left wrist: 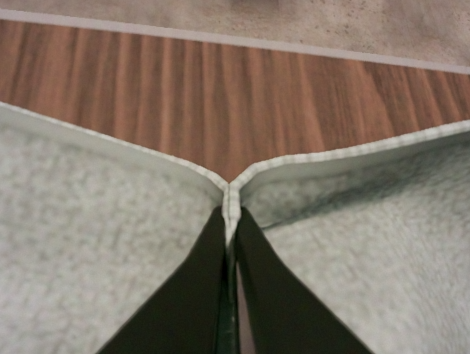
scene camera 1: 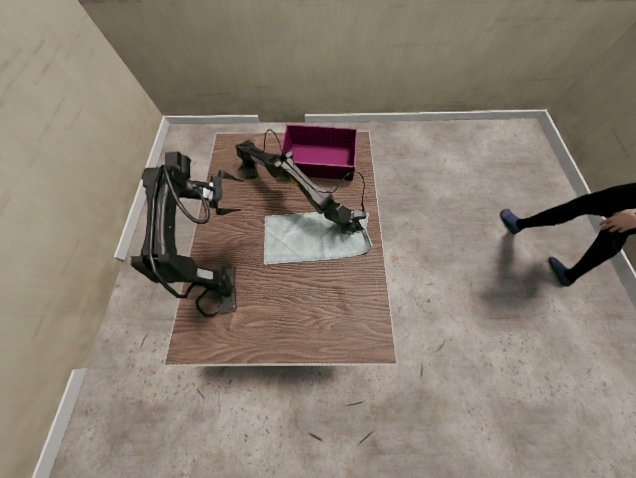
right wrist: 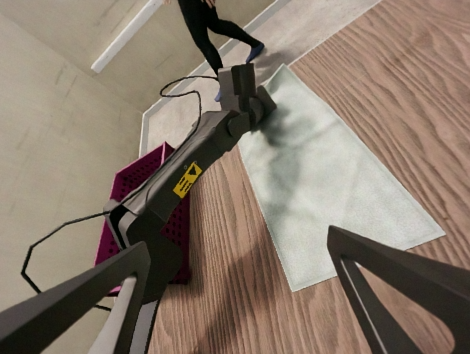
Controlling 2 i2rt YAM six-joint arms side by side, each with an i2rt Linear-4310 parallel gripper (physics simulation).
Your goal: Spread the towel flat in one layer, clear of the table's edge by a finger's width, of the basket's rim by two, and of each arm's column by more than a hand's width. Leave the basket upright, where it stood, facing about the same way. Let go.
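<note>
The pale green towel (scene camera 1: 298, 239) (left wrist: 100, 225) (right wrist: 310, 175) lies spread on the table, long side running left to right in the scene view. Its right end is near the table's right edge. My left gripper (scene camera 1: 359, 229) (left wrist: 229, 220) is shut on the towel's hem, which is pinched up into a small fold, with raised edge on both sides. My right gripper (scene camera 1: 237, 195) (right wrist: 237, 243) is open and empty, high above the table's left part. The magenta basket (scene camera 1: 321, 154) (right wrist: 182, 235) stands upright at the table's back right; the left arm partly hides it.
The wooden table (scene camera 1: 308, 318) (left wrist: 150, 90) (right wrist: 400, 75) has its right edge close beyond the held hem. The left arm reaches from its column (scene camera 1: 248, 167) past the basket's near left corner and over the towel. The right arm's base (scene camera 1: 228, 290) stands at the table's left. A person's legs (scene camera 1: 570, 210) show on the floor at right.
</note>
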